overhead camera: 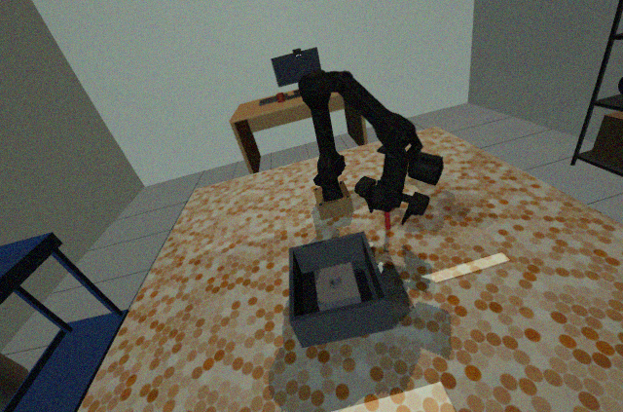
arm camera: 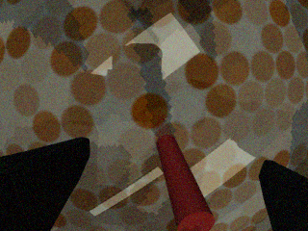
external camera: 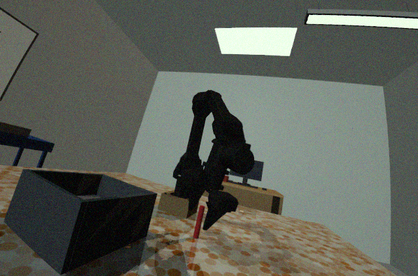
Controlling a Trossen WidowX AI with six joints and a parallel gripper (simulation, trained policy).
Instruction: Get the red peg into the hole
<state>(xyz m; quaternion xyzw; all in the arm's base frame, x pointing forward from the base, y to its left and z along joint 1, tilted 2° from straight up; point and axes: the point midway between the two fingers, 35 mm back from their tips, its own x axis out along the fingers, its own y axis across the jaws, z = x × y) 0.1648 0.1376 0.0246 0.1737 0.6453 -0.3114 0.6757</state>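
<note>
Right now the red peg is 10 mm behind my gripper tip, 10 mm to the left of it and 10 mm below it. Round my gripper tip: grey plate: 180 mm ahead, 180 mm to the right; dark box: 180 mm ahead, 180 mm to the right, 20 mm below.
</note>
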